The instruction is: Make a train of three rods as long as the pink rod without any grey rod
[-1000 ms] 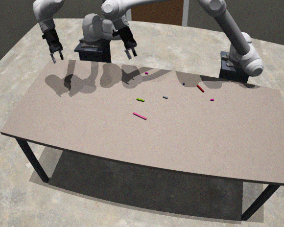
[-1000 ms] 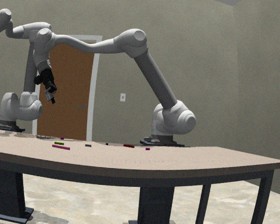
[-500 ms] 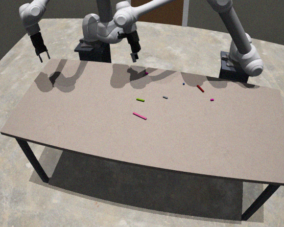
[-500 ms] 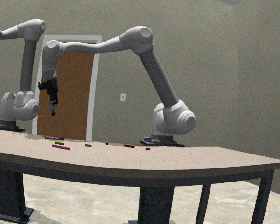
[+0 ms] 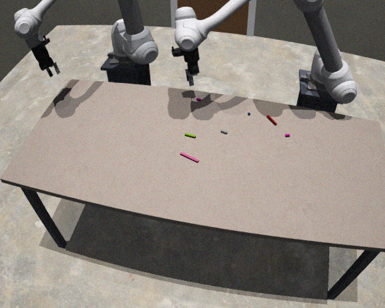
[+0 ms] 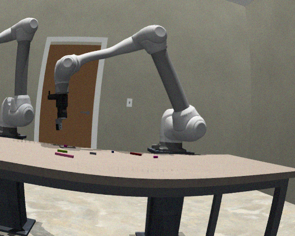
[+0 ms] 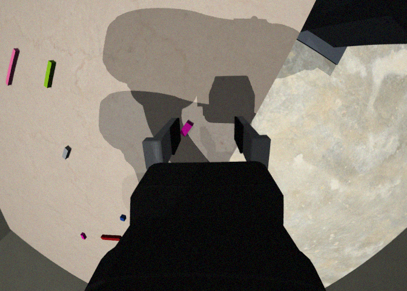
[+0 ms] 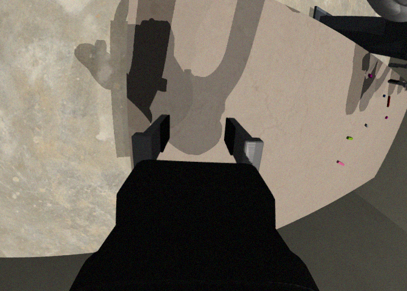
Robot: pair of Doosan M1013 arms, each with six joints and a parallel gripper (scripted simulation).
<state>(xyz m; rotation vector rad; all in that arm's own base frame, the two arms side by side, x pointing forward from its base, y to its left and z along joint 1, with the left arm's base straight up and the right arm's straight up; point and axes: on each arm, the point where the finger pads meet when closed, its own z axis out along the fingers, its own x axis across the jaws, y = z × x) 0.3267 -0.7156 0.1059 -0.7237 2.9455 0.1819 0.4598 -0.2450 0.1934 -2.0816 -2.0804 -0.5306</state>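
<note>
The blue rod is 80 mm ahead of my left hand, 320 mm to the left of it and 100 mm below it. The rest, counted from my left hand: lime rod: 290 mm ahead, 70 mm to the left, 100 mm below; then grey rod: 240 mm ahead, 220 mm to the left, 100 mm below; then pink rod: 430 mm ahead, 100 mm to the left, 100 mm below.
</note>
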